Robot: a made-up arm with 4 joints.
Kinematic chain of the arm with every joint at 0, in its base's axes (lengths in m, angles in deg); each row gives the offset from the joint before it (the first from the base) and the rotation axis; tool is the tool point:
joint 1: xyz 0 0 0.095 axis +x
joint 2: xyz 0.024 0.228 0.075 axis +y
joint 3: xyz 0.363 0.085 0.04 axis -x
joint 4: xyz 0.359 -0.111 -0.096 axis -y
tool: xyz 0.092 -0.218 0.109
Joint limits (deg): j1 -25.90..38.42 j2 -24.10..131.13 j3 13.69..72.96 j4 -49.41..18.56
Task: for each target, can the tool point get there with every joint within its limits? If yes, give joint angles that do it. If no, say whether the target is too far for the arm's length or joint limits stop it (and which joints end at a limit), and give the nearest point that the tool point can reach.
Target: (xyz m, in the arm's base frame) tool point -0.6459 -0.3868 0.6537
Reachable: no: joint limits stop it (at a limit: joint 1, joint 2, joint 3, joint 4) | nearest point -0.5254 -0.2853 -0.4258 | short by 1.091 m
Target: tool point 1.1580 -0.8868 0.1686
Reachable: no: too far | nearest point 0.8078 -0.2987 0.4247 | short by 0.731 m
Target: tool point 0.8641 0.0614 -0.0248
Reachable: yes | joints -20.61 31.03 46.21 4.47
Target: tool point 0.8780 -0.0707 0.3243
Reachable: yes | joints 17.33 -0.73 28.24 -29.85
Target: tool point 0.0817 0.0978 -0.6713
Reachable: yes | joints 3.16 102.92 35.89 1.46
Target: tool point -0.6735 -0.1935 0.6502
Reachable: no: joint limits stop it (at a limit: joint 1, joint 2, joint 3, joint 4) | nearest point -0.5254 -0.2853 -0.4258 | short by 1.090 m
